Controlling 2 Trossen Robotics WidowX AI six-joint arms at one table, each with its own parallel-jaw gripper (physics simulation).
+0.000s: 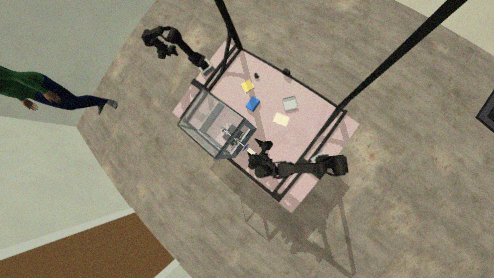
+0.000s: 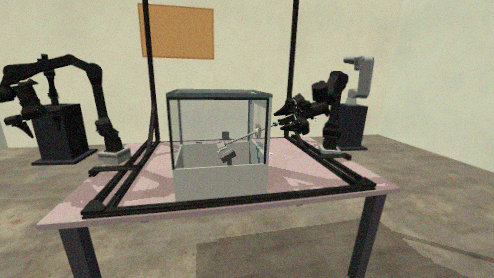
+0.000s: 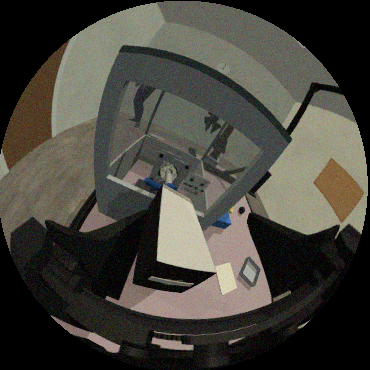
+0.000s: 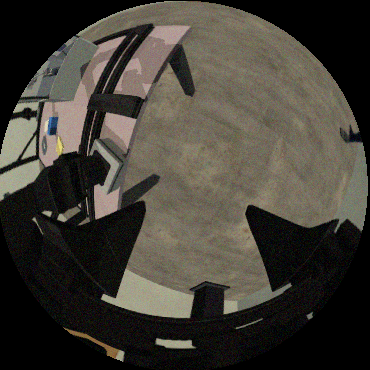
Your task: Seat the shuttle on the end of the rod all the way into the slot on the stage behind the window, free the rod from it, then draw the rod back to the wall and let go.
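Where they show: left gripper, fingertip midpoint: (image 1: pixel 251 145) (image 2: pixel 276 121) (image 3: pixel 200 217); right gripper, fingertip midpoint: (image 1: pixel 174 55) (image 2: pixel 46 134) (image 3: pixel 207 131) (image 4: pixel 198 208); left arm's base, origin of the base link: (image 2: pixel 329 147) (image 4: pixel 36 113); right arm's base, origin of the base link: (image 1: pixel 204 65) (image 2: pixel 114 149) (image 4: pixel 98 167).
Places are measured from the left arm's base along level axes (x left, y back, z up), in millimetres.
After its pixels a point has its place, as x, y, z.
Note:
The glass-walled box (image 1: pixel 199 141) @[507, -458, 311] (image 2: pixel 220 182) @[534, -483, 25] (image 3: pixel 107 135) @[455, -338, 182] holds the stage (image 2: pixel 228 156). The pale shuttle (image 2: pixel 221 146) @[427, -506, 113] is at the stage, at the inner end of the slanting rod (image 2: pixel 242 137); its seating depth is too small to tell. The rod passes through the box's right wall to a blue collar (image 2: pixel 275 124) @[352, -313, 191] (image 1: pixel 245 148) @[337, -310, 191] and a cream and black handle (image 3: pixel 185 230) @[312, -267, 219] outside. My left gripper (image 1: pixel 256 155) (image 2: pixel 280 119) @[299, -308, 192] (image 3: pixel 200 217) @[299, -308, 192] is open around the handle, fingers standing apart from its sides. My right gripper (image 1: pixel 168 54) @[450, -1257, 120] (image 2: pixel 18 127) (image 4: pixel 198 208) @[450, -1257, 120] is open and empty, off the table's left side.
A blue block (image 1: pixel 253 103) @[156, -574, 1] (image 3: pixel 221 220) @[154, -554, 0] (image 4: pixel 52 125) @[174, -608, -13], a yellow piece (image 1: pixel 247 85) @[116, -730, -29], a cream card (image 1: pixel 281 119) @[58, -376, -35] (image 3: pixel 226 278) @[58, -374, -36] and a grey tray (image 1: pixel 290 104) @[-54, -429, -38] (image 3: pixel 249 272) @[-62, -433, -38] lie on the table behind the box. Black rails run along the table's edges, with upright posts.

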